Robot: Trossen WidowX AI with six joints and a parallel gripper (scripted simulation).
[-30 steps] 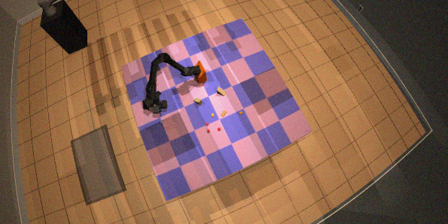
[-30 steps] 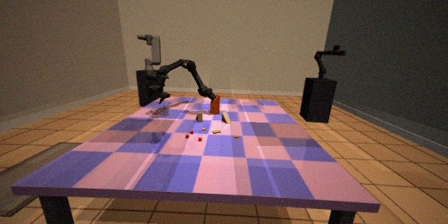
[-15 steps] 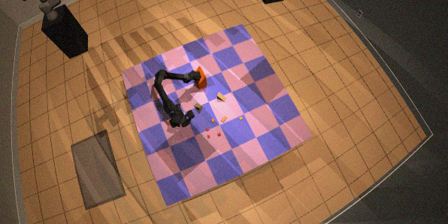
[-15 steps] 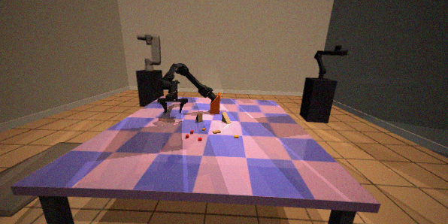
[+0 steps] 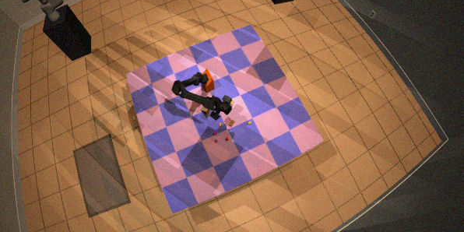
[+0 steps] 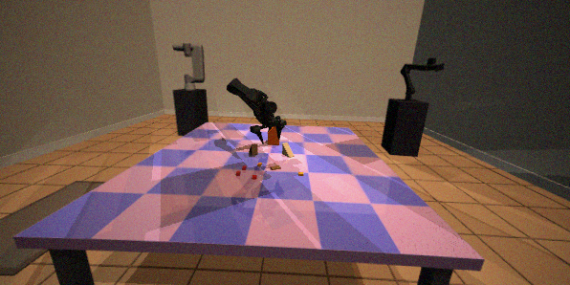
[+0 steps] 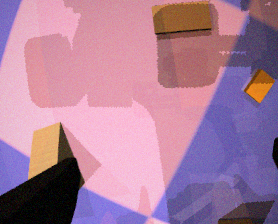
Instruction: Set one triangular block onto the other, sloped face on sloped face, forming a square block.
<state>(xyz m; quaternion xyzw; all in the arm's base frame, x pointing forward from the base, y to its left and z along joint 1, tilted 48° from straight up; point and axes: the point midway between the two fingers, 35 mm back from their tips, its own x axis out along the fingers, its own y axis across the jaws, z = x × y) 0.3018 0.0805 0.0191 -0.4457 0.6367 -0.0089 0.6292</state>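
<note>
Right now my gripper tip is 11 cm past the tan block, 7 cm to the right of it and 10 cm above it. Also, from my gripper tip: tan piece 7 cm ahead, 4 cm to the left, 11 cm below.
</note>
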